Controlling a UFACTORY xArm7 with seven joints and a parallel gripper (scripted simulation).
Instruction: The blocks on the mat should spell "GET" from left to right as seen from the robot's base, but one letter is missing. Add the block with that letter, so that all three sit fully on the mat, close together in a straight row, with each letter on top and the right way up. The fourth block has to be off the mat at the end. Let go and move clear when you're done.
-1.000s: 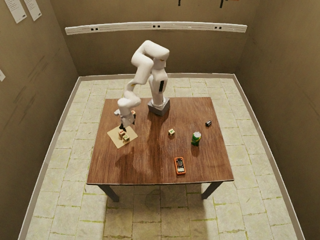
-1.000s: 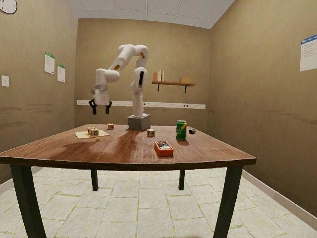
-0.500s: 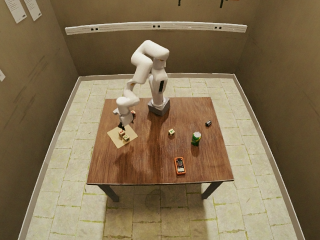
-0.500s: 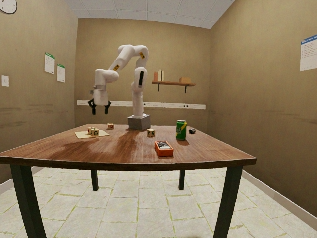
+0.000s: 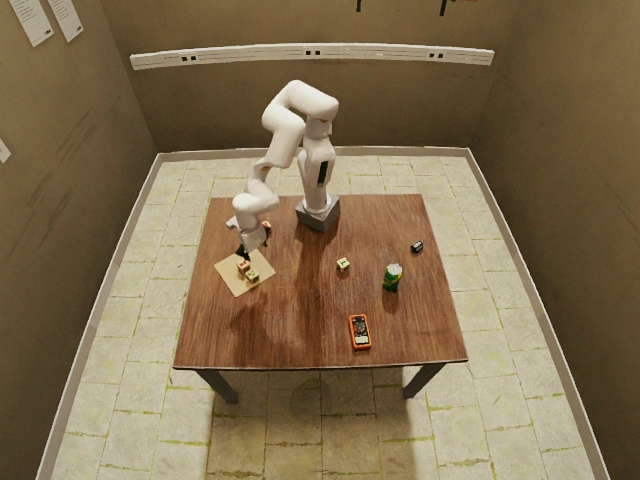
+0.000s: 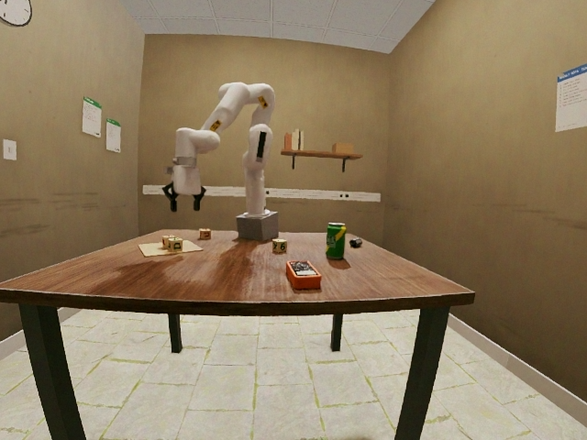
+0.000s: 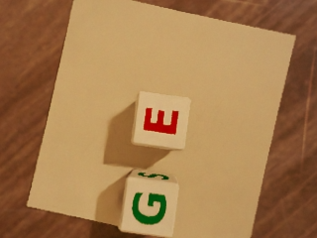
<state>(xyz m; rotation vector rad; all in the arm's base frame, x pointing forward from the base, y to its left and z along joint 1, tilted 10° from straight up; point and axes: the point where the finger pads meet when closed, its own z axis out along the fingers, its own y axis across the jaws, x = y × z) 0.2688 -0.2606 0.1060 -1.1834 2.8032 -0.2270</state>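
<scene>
The wooden letter block lies 350 mm to the left of my hand, 130 mm below it and 10 mm ahead of it. From my hand the other things lie so: green soda can 540 mm to the left, 120 mm ahead, 90 mm below; then dark object 710 mm to the left, 140 mm below, 60 mm behind; then orange device 370 mm to the left, 320 mm ahead, 140 mm below.
</scene>
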